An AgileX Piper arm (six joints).
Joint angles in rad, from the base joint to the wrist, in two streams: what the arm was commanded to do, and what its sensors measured. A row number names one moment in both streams.
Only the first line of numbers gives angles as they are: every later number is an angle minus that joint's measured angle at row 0.
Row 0, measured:
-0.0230 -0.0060 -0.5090 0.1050 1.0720 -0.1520
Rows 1 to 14, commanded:
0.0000 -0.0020 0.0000 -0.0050 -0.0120 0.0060
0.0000 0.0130 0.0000 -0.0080 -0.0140 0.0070
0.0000 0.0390 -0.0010 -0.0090 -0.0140 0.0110
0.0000 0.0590 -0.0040 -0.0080 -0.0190 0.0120
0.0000 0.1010 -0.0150 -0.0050 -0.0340 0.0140
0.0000 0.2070 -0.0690 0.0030 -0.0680 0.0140
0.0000 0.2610 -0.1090 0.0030 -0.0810 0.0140
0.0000 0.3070 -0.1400 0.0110 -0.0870 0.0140
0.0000 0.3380 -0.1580 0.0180 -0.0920 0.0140
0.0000 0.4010 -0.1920 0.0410 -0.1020 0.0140
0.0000 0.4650 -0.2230 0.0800 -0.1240 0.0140
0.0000 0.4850 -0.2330 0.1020 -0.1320 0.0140
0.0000 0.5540 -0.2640 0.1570 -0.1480 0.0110
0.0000 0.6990 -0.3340 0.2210 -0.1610 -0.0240
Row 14, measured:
0.0000 0.6190 -0.2870 0.1740 -0.1390 0.0090
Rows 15 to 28, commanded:
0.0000 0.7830 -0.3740 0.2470 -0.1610 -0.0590
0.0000 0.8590 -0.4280 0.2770 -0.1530 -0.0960
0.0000 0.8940 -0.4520 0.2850 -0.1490 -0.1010
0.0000 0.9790 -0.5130 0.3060 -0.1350 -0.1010
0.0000 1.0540 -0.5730 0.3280 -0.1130 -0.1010
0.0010 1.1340 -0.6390 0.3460 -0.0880 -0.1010
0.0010 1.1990 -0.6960 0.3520 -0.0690 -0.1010
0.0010 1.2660 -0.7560 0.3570 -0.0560 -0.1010
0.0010 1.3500 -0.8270 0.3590 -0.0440 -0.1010
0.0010 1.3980 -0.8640 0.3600 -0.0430 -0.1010
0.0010 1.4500 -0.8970 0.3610 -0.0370 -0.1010
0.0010 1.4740 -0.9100 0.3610 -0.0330 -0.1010
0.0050 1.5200 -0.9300 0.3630 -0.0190 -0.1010
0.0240 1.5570 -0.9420 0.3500 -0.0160 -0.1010
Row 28, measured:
0.0030 1.5030 -0.9180 0.3580 -0.0340 -0.0860
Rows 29 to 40, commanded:
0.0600 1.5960 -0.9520 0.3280 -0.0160 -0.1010
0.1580 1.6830 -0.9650 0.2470 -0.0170 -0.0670
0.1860 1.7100 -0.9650 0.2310 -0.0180 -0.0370
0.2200 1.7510 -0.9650 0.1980 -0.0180 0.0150
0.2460 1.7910 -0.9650 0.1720 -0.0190 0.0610
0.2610 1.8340 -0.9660 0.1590 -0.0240 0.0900
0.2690 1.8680 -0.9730 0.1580 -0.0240 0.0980
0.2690 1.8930 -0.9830 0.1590 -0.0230 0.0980
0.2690 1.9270 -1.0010 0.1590 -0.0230 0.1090
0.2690 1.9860 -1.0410 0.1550 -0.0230 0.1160
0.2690 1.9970 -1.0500 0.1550 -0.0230 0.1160
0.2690 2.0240 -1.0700 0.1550 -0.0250 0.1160
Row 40, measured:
0.2660 2.0030 -1.0520 0.1630 -0.0300 0.1070
